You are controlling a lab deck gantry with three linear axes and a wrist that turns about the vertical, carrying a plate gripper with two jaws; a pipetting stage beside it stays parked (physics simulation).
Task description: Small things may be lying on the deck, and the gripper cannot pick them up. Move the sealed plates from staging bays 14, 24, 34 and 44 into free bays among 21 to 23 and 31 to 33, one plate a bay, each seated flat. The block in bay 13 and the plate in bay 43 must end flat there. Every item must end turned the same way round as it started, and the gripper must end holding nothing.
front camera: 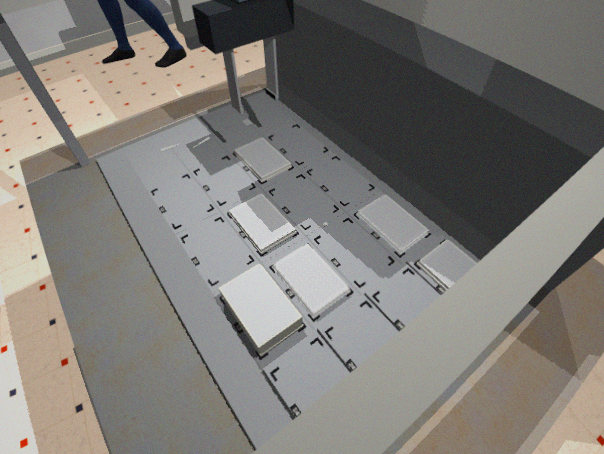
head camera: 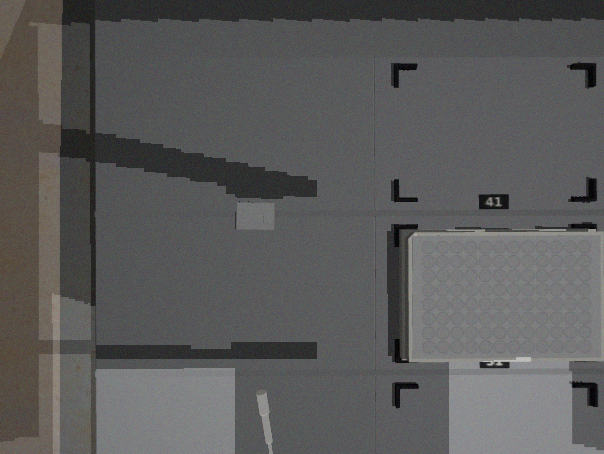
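Where they show: gripper, between the fingertips: [front camera: 255, 102]; robot's base, origin of its link: [front camera: 153, 192].
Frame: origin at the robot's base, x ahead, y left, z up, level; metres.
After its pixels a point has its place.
Observation:
Sealed plates lie in bay 31 [front camera: 262, 157] @[x 0.068, y 0.255, z 0.014 m] [head camera: 505, 295] @[x 0.063, y 0.258, z 0.014 m], bay 22 [front camera: 262, 222] @[x 0.236, y 0.147, z 0.014 m] and bay 23 [front camera: 312, 277] @[x 0.397, y 0.151, z 0.014 m]; each looks flat. Another plate [front camera: 392, 222] @[x 0.395, y 0.359, z 0.014 m] looks flat in bay 43. A plate [front camera: 447, 265] @[x 0.533, y 0.356, z 0.029 m] is in bay 44, its near part hidden behind the frame rail. A pale block [front camera: 260, 310] @[x 0.406, y 0.037, z 0.042 m] sits in bay 13. The parts of bays 14, 24 and 34 that show hold no plate. My gripper [front camera: 256, 104] @[x 0.064, y 0.257, z 0.160 m] is at the far end of the deck, beyond bay 31, its two jaws apart with nothing between them. It does not show in the head view.
A small round bit [front camera: 325, 224] @[x 0.311, y 0.252, z 0.004 m] lies between bays 32 and 33. A thin pale stick [head camera: 265, 417] @[x -0.090, y 0.177, z 0.006 m] and a small pale square [front camera: 247, 121] @[x -0.097, y 0.311, z 0.001 m] [head camera: 255, 215] @[x -0.096, y 0.309, z 0.001 m] are beyond the bays. A grey frame rail [front camera: 500, 300] @[x 0.626, y 0.077, z 0.400 m] crosses the near side. Bays 21, 32 and 33 hold no plate.

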